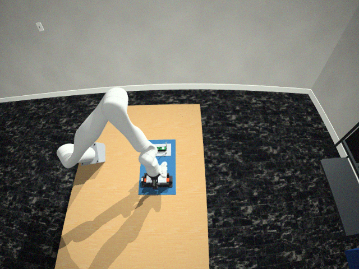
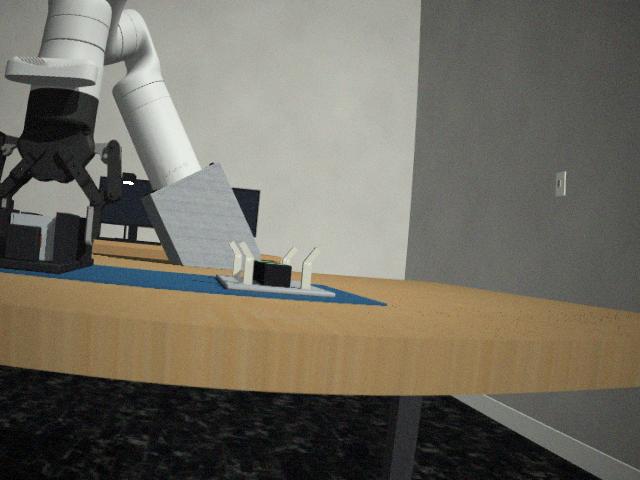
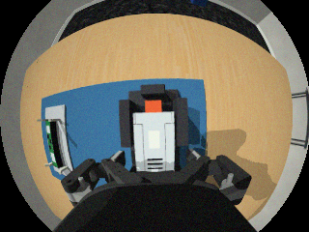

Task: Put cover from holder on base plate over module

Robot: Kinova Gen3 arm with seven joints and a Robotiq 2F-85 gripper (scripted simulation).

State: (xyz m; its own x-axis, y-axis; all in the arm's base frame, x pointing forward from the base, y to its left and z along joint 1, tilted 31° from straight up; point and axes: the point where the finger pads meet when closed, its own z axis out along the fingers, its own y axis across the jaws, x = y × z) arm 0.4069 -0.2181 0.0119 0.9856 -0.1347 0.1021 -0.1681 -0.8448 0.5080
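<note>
The cover is right at my hand.
</note>
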